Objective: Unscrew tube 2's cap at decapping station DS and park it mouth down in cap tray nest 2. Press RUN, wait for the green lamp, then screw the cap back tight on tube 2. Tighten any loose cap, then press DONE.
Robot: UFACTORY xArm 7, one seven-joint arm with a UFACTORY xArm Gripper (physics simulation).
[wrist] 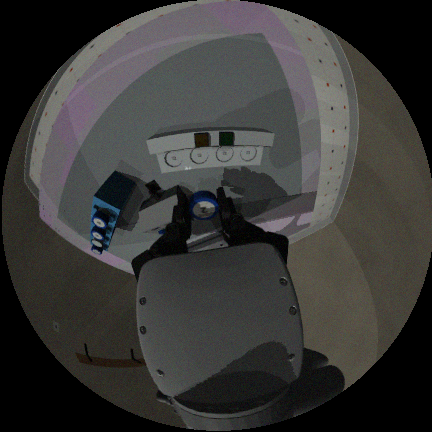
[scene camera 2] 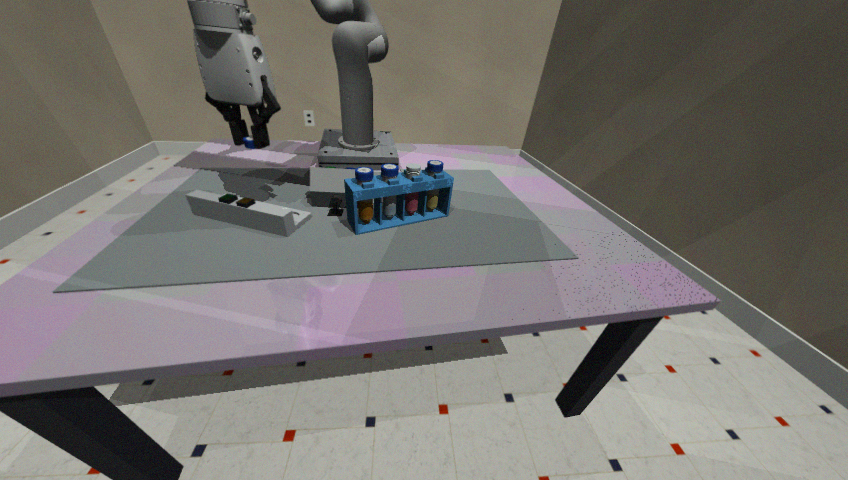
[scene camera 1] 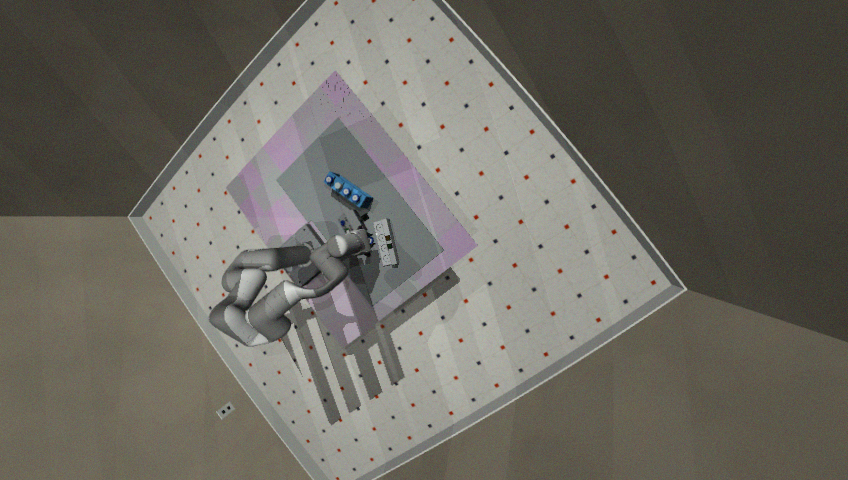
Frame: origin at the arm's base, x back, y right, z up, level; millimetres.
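Seen in the pictures: gripper, fingertip midpoint: [wrist: 202, 199] [scene camera 2: 252, 145] [scene camera 1: 371, 239]; arm's base, link origin: [scene camera 2: 358, 143] [scene camera 1: 304, 254].
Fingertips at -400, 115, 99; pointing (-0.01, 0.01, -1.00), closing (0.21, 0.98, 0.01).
Offsets run from my fingertips to a thing's top centre, as dx, dy, dz.
My gripper [scene camera 1: 370, 240] [scene camera 2: 249, 144] [wrist: 202, 199] is shut on a blue cap {+6, -1, +12} [scene camera 2: 248, 142] [wrist: 203, 207] with a white, marked top, held above the table; no tube shows below it. The white cap tray {-9, +30, -94} [scene camera 2: 261, 220] [wrist: 212, 163] lies beyond the cap in the wrist view, its four nests without caps. Its amber lamp {-41, +19, -94} [scene camera 2: 245, 202] [wrist: 201, 139] and green lamp {-30, +57, -94} [scene camera 2: 227, 198] [wrist: 226, 138] look dark. The grey station box {+95, -127, -63} [scene camera 2: 327, 181] [wrist: 162, 212] stands left of my fingers in the wrist view; a blue button {+119, -148, -72} [wrist: 161, 231] shows, other buttons are hidden.
A blue rack {+22, -274, -44} [scene camera 1: 364, 201] [scene camera 2: 397, 224] [wrist: 106, 201] holds four tubes. In scene camera 2, the third tube from the left [scene camera 2: 412, 204] has a pale top; the others have blue caps. The arm's base [scene camera 2: 358, 155] stands behind the station box.
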